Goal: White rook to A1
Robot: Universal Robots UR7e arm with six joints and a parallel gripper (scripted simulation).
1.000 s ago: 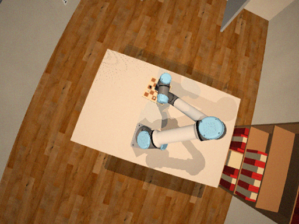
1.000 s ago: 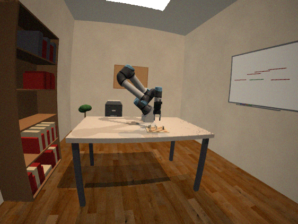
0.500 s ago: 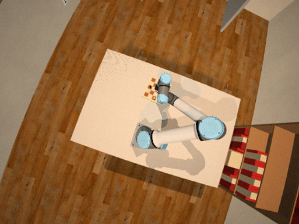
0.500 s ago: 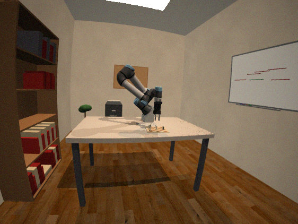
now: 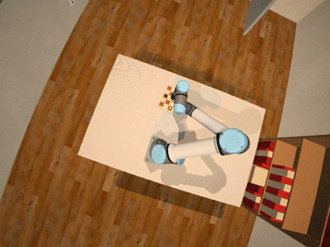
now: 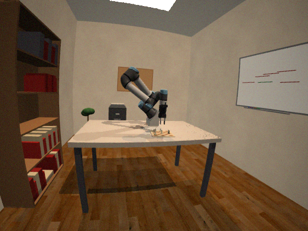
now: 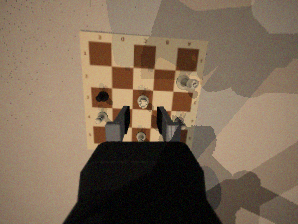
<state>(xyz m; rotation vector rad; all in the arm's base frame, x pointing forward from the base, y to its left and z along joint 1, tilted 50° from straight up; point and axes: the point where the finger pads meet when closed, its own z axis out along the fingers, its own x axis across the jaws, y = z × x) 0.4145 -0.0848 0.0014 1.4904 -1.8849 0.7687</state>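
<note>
The white rook is 9 cm below my hand. From my hand the other things lie so: chessboard: 11 cm below; black piece: 10 cm below, 7 cm to the left, 2 cm ahead.
</note>
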